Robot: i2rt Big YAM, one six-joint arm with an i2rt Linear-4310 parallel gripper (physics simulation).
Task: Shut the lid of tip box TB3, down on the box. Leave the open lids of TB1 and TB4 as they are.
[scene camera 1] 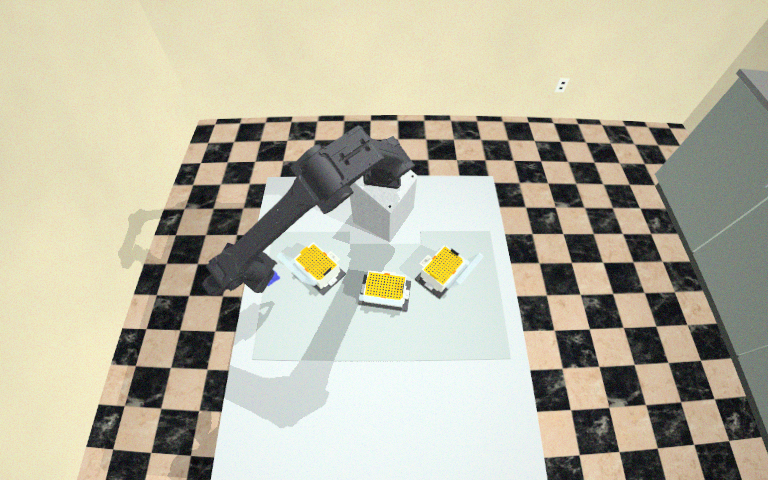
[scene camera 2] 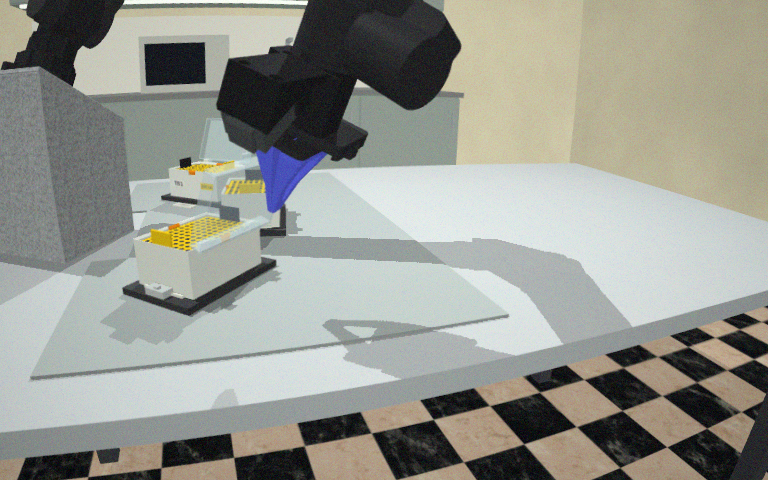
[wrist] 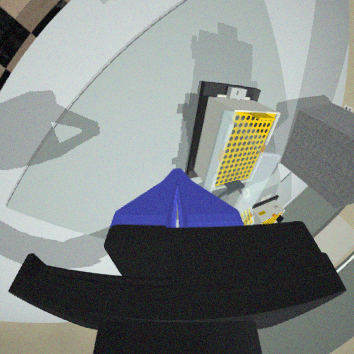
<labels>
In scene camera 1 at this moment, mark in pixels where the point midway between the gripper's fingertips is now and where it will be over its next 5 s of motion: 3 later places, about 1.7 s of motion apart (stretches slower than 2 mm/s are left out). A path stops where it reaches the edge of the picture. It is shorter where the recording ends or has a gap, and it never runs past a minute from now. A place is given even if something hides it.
My gripper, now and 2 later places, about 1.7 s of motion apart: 278, 277; 311, 275; 328, 251
</labels>
